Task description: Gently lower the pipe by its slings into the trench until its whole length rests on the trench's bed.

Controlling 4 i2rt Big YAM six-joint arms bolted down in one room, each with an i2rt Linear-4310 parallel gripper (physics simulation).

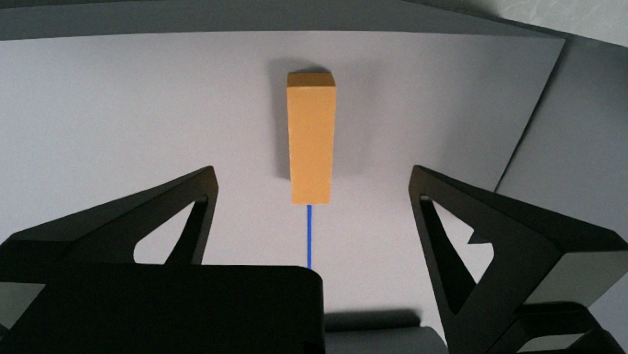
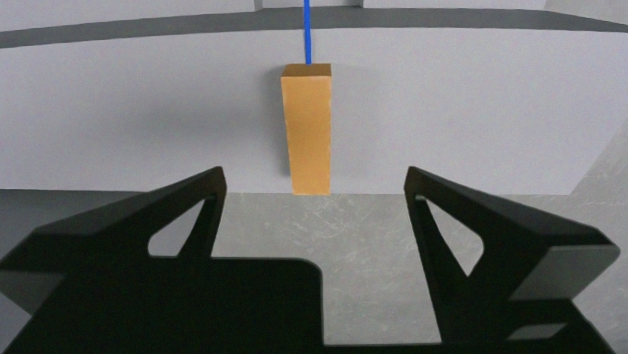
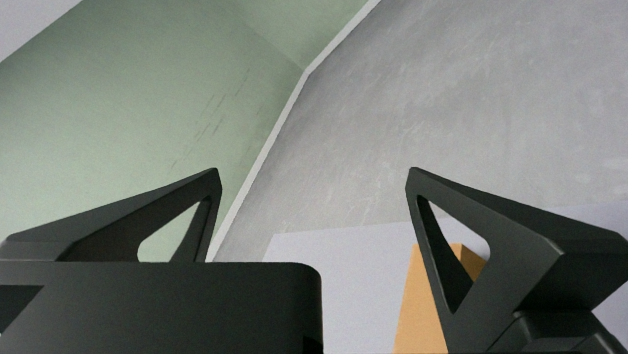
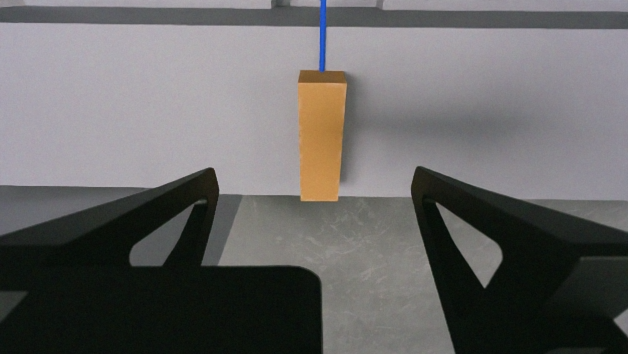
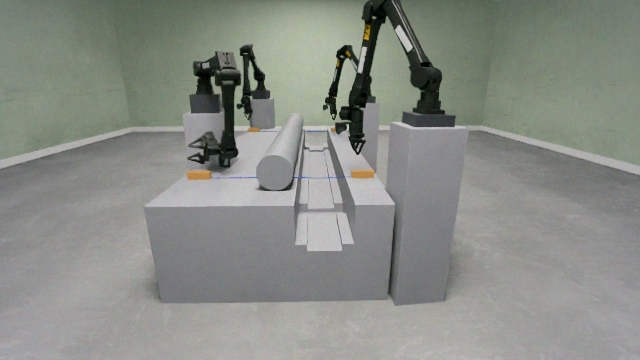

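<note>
The grey pipe (image 5: 276, 167) lies on the block top left of the trench (image 5: 320, 192). Two blue slings run under it across the trench; the near sling (image 5: 235, 177) ends in orange handles (image 5: 199, 175) (image 5: 362, 174) lying on the block. Arm1's gripper (image 1: 313, 175) is open above an orange handle (image 1: 310, 145). Arm2's gripper (image 2: 315, 175) is open above a handle (image 2: 307, 135). Arm4's gripper (image 4: 315, 175) is open above a handle (image 4: 321, 142). Arm3's gripper (image 3: 313, 175) is open and tilted towards floor and wall, with part of a handle (image 3: 417, 310) behind its right finger.
The block (image 5: 270, 255) stands on the grey floor. A pedestal (image 5: 425, 215) with an arm stands at its near right; another (image 5: 202, 122) stands at the left. Two more arms stand at the far end. The trench has stepped supports along its bed.
</note>
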